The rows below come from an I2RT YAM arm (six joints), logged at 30 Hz.
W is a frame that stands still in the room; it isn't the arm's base.
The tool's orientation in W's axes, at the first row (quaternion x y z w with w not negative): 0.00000, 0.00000, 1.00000, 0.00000
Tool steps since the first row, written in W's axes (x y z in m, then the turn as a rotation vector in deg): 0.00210, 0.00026, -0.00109, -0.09, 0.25, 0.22; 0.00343, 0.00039, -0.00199, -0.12, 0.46, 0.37; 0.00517, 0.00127, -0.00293, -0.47, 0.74, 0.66; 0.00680, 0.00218, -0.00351, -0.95, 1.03, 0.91; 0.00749, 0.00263, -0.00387, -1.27, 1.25, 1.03; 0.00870, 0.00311, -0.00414, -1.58, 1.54, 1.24; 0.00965, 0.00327, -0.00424, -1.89, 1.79, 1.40; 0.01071, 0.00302, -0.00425, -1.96, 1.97, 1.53; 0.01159, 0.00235, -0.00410, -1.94, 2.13, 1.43
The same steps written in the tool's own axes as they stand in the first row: -0.00210, -0.00026, -0.00109, 0.09, -0.25, 0.22; -0.00343, -0.00039, -0.00199, 0.12, -0.46, 0.37; -0.00517, -0.00127, -0.00293, 0.47, -0.74, 0.66; -0.00680, -0.00218, -0.00351, 0.95, -1.03, 0.91; -0.00749, -0.00263, -0.00387, 1.27, -1.25, 1.03; -0.00870, -0.00311, -0.00414, 1.58, -1.54, 1.24; -0.00965, -0.00327, -0.00424, 1.89, -1.79, 1.40; -0.01071, -0.00302, -0.00425, 1.96, -1.97, 1.53; -0.01159, -0.00235, -0.00410, 1.94, -2.13, 1.43
